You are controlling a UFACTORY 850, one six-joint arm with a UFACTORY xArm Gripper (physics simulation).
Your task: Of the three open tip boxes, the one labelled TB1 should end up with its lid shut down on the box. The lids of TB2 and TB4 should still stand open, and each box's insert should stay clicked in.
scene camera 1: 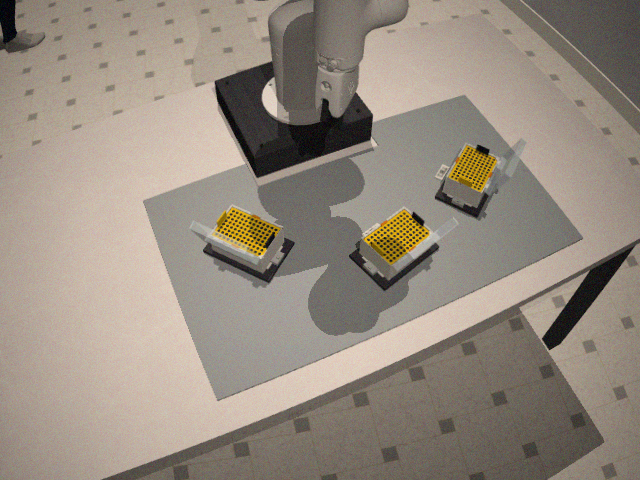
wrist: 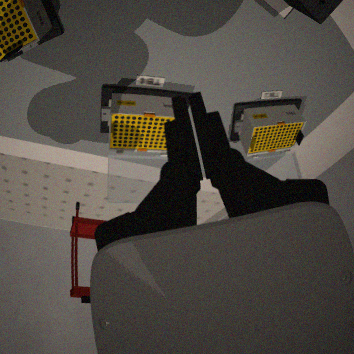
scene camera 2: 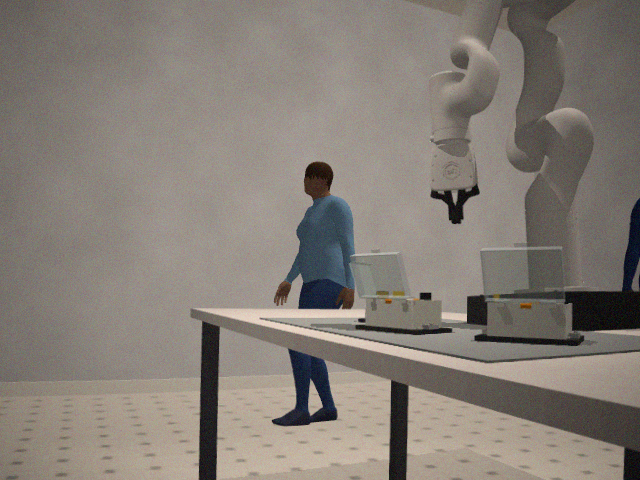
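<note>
TB1 [scene camera 1: 464, 195] [scene camera 2: 527, 322] [wrist: 272, 116] stands right of the others in scene camera 1, its clear lid [scene camera 1: 512, 159] [scene camera 2: 522, 273] [wrist: 285, 162] open. TB4 [scene camera 1: 381, 264] [scene camera 2: 403, 314] [wrist: 142, 105] is in the middle, its lid [scene camera 1: 447, 228] [scene camera 2: 379, 273] [wrist: 135, 177] open. TB2 [scene camera 1: 263, 264] [wrist: 44, 21] is at the left, its lid [scene camera 1: 200, 228] open. Their yellow inserts look seated; the clicks cannot be seen. The name tags are too blurred to read. My gripper [scene camera 2: 455, 222] [wrist: 189, 111] is shut, empty and high above the table; its fingers do not show in scene camera 1.
The boxes stand on black bases on a grey mat [scene camera 1: 217, 351] on the table [scene camera 1: 103, 335]. The robot's black base [scene camera 1: 315, 147] is behind the mat. A red frame [wrist: 87, 227] shows beyond the table, and a person [scene camera 2: 324, 237] stands behind the table.
</note>
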